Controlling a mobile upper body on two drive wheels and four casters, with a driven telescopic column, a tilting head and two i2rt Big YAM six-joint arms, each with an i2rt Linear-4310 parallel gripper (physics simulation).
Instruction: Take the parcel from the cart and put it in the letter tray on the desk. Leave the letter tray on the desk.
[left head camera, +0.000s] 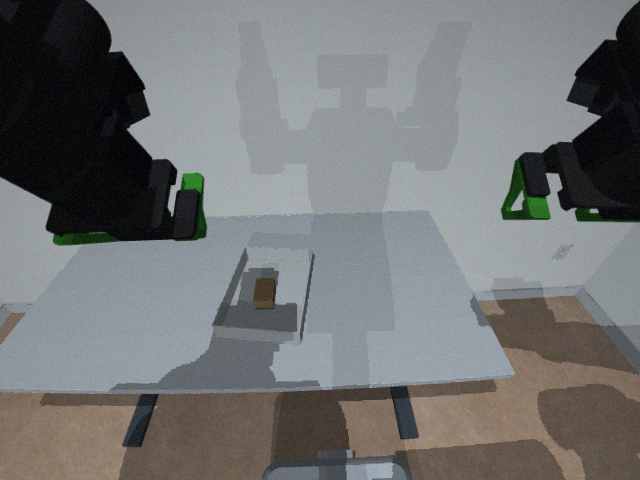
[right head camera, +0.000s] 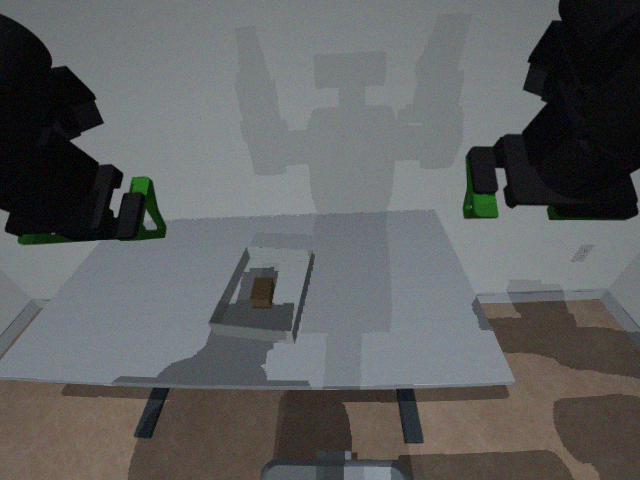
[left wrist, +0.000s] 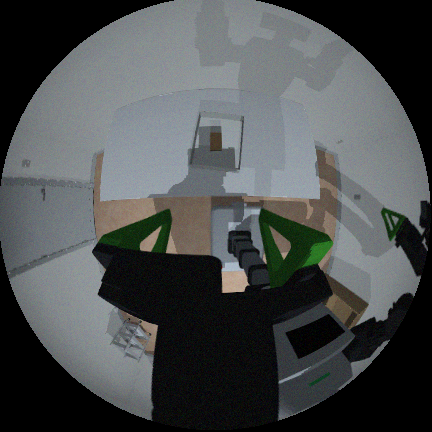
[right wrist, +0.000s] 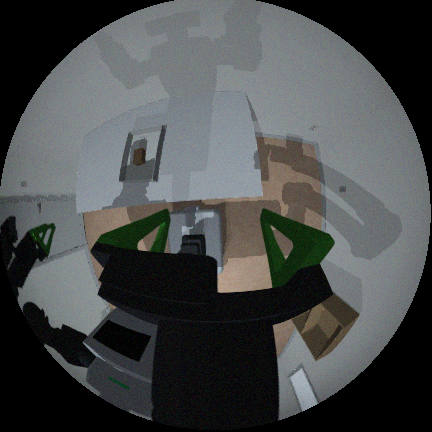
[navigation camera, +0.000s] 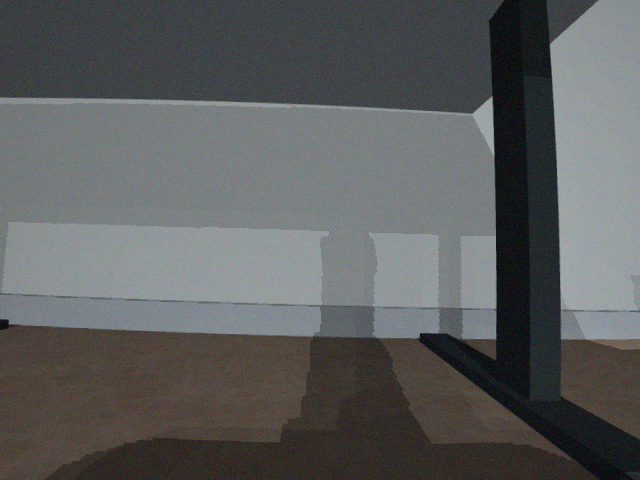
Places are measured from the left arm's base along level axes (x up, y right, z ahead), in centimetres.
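Pixels of known places: left gripper, fingertip midpoint: (left head camera: 166, 233) (right head camera: 130, 234) (left wrist: 214, 213) (right wrist: 50, 224); right gripper, fingertip midpoint: (left head camera: 540, 215) (right head camera: 506, 213) (left wrist: 385, 210) (right wrist: 214, 213).
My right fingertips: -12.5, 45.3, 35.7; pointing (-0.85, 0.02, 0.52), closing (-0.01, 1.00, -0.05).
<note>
Ahead of a thing's pixels: the offset from my right fingertips to its top centre, as dx, dy, dz. "pt": to the spot under its first point. Level surfaces: height alone.
The brown parcel @(-51.3, -44.6, +32.7) (left head camera: 264, 293) (right head camera: 262, 292) (left wrist: 215, 141) (right wrist: 139, 156) lies inside the letter tray @(-50.2, -43.3, +34.0) (left head camera: 257, 335) (right head camera: 250, 332) (left wrist: 242, 145) (right wrist: 160, 154), on its floor and apart from its walls. The light grey tray stands on the desk @(dx -56.5) (left head camera: 429, 320) (right head camera: 429, 320) (left wrist: 150, 145) (right wrist: 230, 145). My left gripper (left wrist: 214, 213) is open and empty, raised above and to the left of the tray in the head views. My right gripper (right wrist: 214, 213) is open and empty, raised at the right, far from the parcel. The cart named in the task does not show clearly.
A dark desk leg @(pt -97.0, +8.8, +38.3) (navigation camera: 527, 206) stands at the right of the navigation view. The wall rises behind the desk. An open brown box (right wrist: 327, 325) stands on the floor at lower right in the right wrist view. A folding metal rack-like object (left wrist: 131, 338) shows at lower left in the left wrist view.
</note>
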